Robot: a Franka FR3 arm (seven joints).
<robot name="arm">
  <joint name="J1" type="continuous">
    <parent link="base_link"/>
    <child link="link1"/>
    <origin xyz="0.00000 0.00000 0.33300"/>
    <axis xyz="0 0 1"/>
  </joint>
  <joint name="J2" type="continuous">
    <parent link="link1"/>
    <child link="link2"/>
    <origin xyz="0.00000 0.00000 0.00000"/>
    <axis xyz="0 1 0"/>
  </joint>
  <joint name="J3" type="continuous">
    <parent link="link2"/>
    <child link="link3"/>
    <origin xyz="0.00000 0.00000 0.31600"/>
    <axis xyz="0 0 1"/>
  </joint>
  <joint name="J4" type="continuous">
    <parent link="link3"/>
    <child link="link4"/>
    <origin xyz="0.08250 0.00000 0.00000"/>
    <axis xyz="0 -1 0"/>
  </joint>
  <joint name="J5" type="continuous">
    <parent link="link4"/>
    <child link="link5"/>
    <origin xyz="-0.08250 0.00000 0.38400"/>
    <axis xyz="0 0 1"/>
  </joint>
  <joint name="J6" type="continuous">
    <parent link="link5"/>
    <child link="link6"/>
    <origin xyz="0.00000 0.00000 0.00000"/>
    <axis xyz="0 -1 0"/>
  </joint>
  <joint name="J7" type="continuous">
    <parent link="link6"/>
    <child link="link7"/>
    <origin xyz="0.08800 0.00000 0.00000"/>
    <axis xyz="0 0 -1"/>
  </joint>
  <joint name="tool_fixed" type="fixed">
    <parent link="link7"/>
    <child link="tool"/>
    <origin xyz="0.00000 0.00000 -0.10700" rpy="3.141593 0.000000 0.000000"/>
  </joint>
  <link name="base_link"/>
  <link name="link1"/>
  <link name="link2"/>
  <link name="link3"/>
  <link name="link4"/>
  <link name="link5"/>
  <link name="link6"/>
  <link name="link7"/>
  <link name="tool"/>
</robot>
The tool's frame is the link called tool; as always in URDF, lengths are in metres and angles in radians. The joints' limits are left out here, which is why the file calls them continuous.
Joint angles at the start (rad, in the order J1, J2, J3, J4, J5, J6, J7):
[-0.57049, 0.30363, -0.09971, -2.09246, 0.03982, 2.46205, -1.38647]
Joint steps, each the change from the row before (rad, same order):
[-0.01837, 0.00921, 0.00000, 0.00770, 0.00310, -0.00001, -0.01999]
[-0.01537, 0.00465, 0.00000, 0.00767, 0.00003, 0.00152, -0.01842]
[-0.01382, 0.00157, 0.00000, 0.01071, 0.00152, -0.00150, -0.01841]
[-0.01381, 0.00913, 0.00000, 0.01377, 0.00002, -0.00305, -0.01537]
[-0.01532, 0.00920, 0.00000, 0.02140, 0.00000, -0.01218, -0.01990]
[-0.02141, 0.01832, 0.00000, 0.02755, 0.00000, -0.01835, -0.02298]
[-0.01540, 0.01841, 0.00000, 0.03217, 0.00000, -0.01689, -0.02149]
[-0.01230, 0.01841, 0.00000, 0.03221, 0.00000, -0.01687, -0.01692]
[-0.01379, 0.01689, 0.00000, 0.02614, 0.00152, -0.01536, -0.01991]
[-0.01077, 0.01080, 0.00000, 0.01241, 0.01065, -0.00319, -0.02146]
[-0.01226, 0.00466, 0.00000, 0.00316, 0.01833, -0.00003, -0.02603]
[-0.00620, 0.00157, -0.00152, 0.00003, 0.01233, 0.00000, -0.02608]
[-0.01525, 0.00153, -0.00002, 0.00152, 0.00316, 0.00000, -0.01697]
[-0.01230, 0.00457, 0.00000, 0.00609, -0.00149, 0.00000, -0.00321]
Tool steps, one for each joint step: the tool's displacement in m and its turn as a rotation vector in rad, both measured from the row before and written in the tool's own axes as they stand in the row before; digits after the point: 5 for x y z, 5 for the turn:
[-0.01018, 0.00402, 0.00238, 0.00144, -0.00044, 0.00045]
[-0.00842, 0.00408, -0.00041, -0.00470, -0.00065, -0.00332]
[-0.00740, 0.00478, -0.00314, -0.00754, 0.00113, -0.00376]
[-0.00746, 0.00485, 0.00026, -0.00183, -0.00155, -0.00207]
[-0.00815, 0.00649, -0.00189, -0.00022, -0.00163, -0.00534]
[-0.01191, 0.00727, 0.00170, 0.00879, -0.00369, -0.00264]
[-0.00829, 0.00832, -0.00023, 0.00294, -0.00245, -0.00730]
[-0.00663, 0.00790, -0.00023, 0.00294, -0.00213, -0.00586]
[-0.00794, 0.00600, 0.00121, 0.00607, -0.00114, -0.00608]
[-0.00641, 0.00305, 0.00198, 0.00154, 0.00584, -0.00356]
[-0.00754, 0.00080, 0.00164, 0.00113, 0.01155, -0.00072]
[-0.00474, -0.00007, 0.00088, 0.00093, 0.00733, -0.00964]
[-0.00967, 0.00026, 0.00015, -0.00044, 0.00118, 0.00048]
[-0.00780, 0.00141, 0.00020, -0.00167, -0.00216, 0.00768]

